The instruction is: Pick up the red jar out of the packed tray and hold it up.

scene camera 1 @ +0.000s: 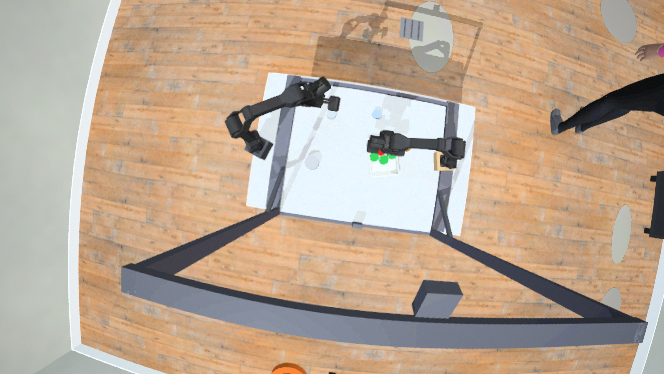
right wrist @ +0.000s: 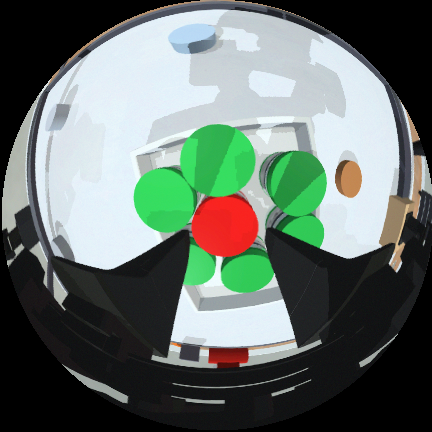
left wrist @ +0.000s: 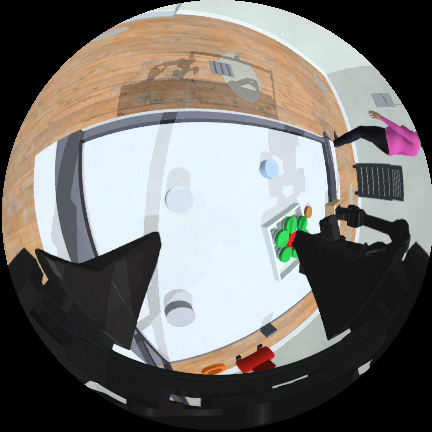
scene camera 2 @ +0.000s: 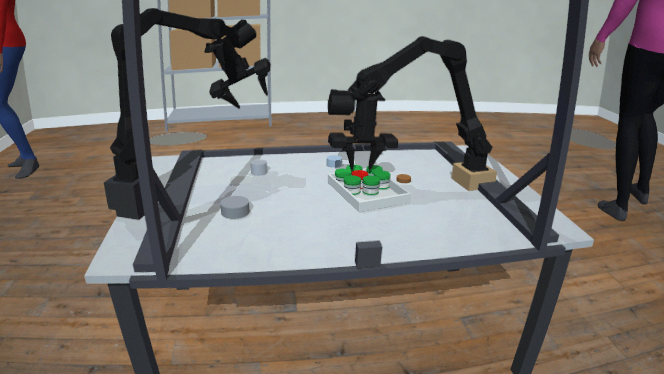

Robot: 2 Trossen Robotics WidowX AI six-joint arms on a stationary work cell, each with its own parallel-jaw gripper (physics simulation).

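Places are measured from the left arm's base along level axes (x back, y down, z right), in millimetres.
Pixels of known places: left gripper, between the fingertips: (scene camera 1: 328, 104) (left wrist: 229, 238) (scene camera 2: 253, 101); right gripper, between the fingertips: (scene camera 1: 381, 150) (right wrist: 227, 235) (scene camera 2: 360, 169); left arm's base, origin of its link: (scene camera 1: 256, 145) (scene camera 2: 128, 176); right arm's base, origin of its link: (scene camera 1: 445, 161) (right wrist: 405, 227) (left wrist: 337, 212) (scene camera 2: 475, 167).
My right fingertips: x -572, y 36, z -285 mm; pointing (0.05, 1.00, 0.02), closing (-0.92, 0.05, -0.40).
For each thing: its top centre in the pictures, then the offset to it from my right fingertips.
- red jar, centre of its top: (right wrist: 224, 229) (scene camera 2: 359, 173) (left wrist: 293, 239) dy +11, dx +1, dz +2 mm
- white tray, centre of its top: (right wrist: 242, 245) (scene camera 2: 367, 183) (left wrist: 291, 244) (scene camera 1: 382, 156) dy +31, dx -25, dz +20 mm
- pale blue cylinder, centre of its top: (right wrist: 190, 31) (left wrist: 271, 167) (scene camera 2: 334, 157) (scene camera 1: 377, 113) dy +36, dx +110, dz -174 mm
- orange-brown disc, centre of its top: (right wrist: 351, 179) (scene camera 2: 403, 176) (left wrist: 309, 211) dy +48, dx -120, dz -94 mm
- tan block, centre of its top: (right wrist: 405, 227) (scene camera 2: 475, 167) (left wrist: 337, 212) (scene camera 1: 445, 161) dy +8, dx -337, dz -128 mm
The red jar (scene camera 1: 381, 152) (scene camera 2: 360, 174) (left wrist: 292, 240) (right wrist: 225, 220) stands in the white tray (scene camera 2: 385, 204) (left wrist: 270, 250) (right wrist: 225, 303), ringed by several green-lidded jars (scene camera 2: 371, 184) (right wrist: 217, 160). Its red lid shows; its body is mostly hidden. My right gripper (scene camera 2: 361, 169) (right wrist: 227, 235) is partly open and empty, pointing down with its fingertips close to the lids. In the right wrist view the red lid lies between and slightly beyond the fingertips, with green lids partly behind both fingers. My left gripper (scene camera 2: 252, 100) (left wrist: 229, 238) is wide open and empty, high above the table's left part.
A pale blue cylinder (scene camera 1: 377, 113) (scene camera 2: 334, 161) (right wrist: 192, 37) stands behind the tray. An orange-brown disc (scene camera 2: 403, 178) (right wrist: 348, 179) lies right of it. Two grey cylinders (scene camera 2: 259, 167) (scene camera 2: 235, 207) stand at the left. A tan block (scene camera 2: 474, 176) sits under the right arm's base. Dark frame posts flank the table.
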